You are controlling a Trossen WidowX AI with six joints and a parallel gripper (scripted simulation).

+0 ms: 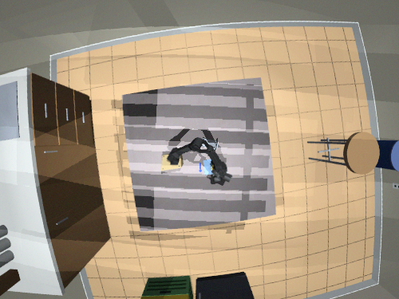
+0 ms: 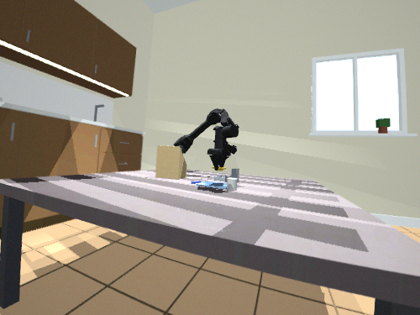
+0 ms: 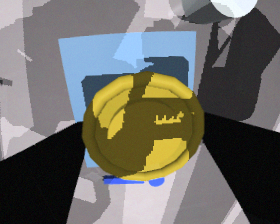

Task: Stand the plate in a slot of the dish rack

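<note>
The dish rack is 200 mm to the left of my gripper tip, 50 mm below it and 40 mm behind it. Round my gripper tip: blue utensil: 120 mm behind, 70 mm below, 10 mm to the right; then plate: 10 mm above.
</note>
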